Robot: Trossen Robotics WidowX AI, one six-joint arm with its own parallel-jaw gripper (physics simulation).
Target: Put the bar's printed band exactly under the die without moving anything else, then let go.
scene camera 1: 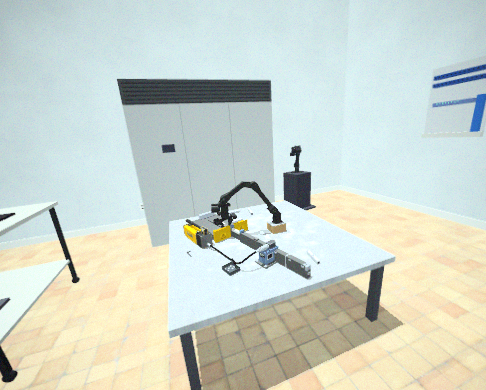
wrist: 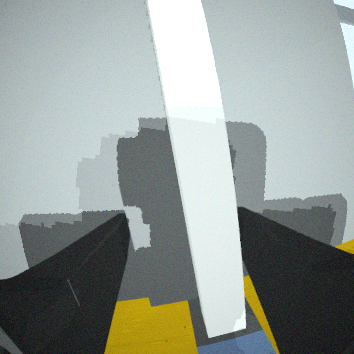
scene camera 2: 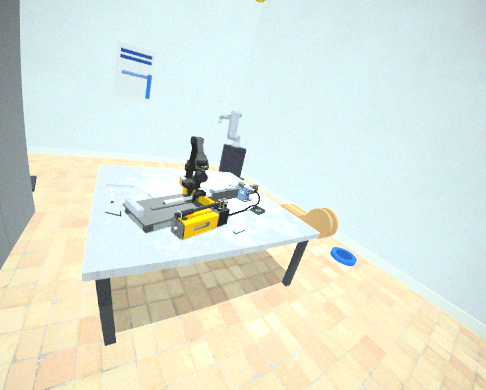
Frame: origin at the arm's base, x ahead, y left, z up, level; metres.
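Seen in the pictures: gripper, between the fingertips: (wrist: 180,219) (scene camera 2: 189,200); arm's base, origin of its link: (scene camera 1: 277,221) (scene camera 2: 189,177).
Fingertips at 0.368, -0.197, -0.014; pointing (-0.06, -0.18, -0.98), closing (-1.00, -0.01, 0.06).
Note:
Offsets run from my fingertips to a thing's middle, as dx, dy, dz. "spot": to the spot under its first point. Level surfaces: height alone.
The long white bar @[spot: -0.007, -0.023, +0.016] (wrist: 202,175) (scene camera 2: 175,201) lies over the grey plate @[dz -0.004] (scene camera 2: 148,220). Its near end is beside a blue block @[spot: -0.020, +0.058, +0.025] (wrist: 230,344) between yellow guards in the wrist view. No printed band can be made out on it. My gripper (wrist: 180,219) (scene camera 2: 197,192) (scene camera 1: 225,220) is partly open around the bar. The right finger is against or very near the bar's edge, while a gap shows between the left finger and the bar. A blue machine @[spot: -0.012, +0.541, +0.005] (scene camera 1: 267,256) (scene camera 2: 243,193) stands on the long grey rail (scene camera 1: 296,266). I cannot make out the die.
Yellow guards @[spot: +0.070, +0.081, +0.002] (scene camera 1: 222,233) stand beside the arm. A yellow device @[+0.229, -0.057, +0.011] (scene camera 1: 191,233) (scene camera 2: 200,224) sits at the plate's edge. A black cable runs from it toward the blue machine, near a small black box @[spot: +0.184, +0.445, -0.050] (scene camera 1: 231,268). A white tube @[-0.277, +0.650, -0.044] (scene camera 1: 313,257) and small hex keys @[+0.339, +0.127, -0.051] (scene camera 2: 239,231) lie on the table.

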